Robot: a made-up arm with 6 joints.
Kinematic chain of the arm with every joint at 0, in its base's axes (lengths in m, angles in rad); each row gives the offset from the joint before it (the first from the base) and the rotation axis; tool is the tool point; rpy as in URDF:
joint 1: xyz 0 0 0.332 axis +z
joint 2: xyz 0 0 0 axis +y
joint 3: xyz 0.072 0 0.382 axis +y
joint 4: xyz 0.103 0 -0.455 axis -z
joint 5: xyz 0 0 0 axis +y
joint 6: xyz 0.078 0 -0.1 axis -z
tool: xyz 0 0 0 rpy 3.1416 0 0
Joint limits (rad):
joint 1: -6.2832..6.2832
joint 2: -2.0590..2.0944
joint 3: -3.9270..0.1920
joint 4: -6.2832..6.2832
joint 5: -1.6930..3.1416
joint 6: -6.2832..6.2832
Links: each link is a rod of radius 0.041 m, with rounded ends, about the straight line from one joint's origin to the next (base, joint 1, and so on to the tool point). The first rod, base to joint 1, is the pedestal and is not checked.
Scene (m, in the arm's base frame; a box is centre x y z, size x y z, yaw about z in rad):
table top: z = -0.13
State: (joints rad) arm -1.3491 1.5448 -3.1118 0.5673 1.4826 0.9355
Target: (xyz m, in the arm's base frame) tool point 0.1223 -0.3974 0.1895
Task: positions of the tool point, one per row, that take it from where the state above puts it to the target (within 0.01 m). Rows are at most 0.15 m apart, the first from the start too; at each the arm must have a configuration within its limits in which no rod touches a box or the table.
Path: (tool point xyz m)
1: 0.2500 -0.8830 0.2511
2: 0.2426 -0.8547 0.2156
3: 0.2303 -0.8088 0.1877
4: 0.2140 -0.7471 0.1688
5: 0.1943 -0.6725 0.1596
6: 0.1719 -0.5874 0.1604
7: 0.1477 -0.4948 0.1706
8: 0.1223 -0.3974 0.1895

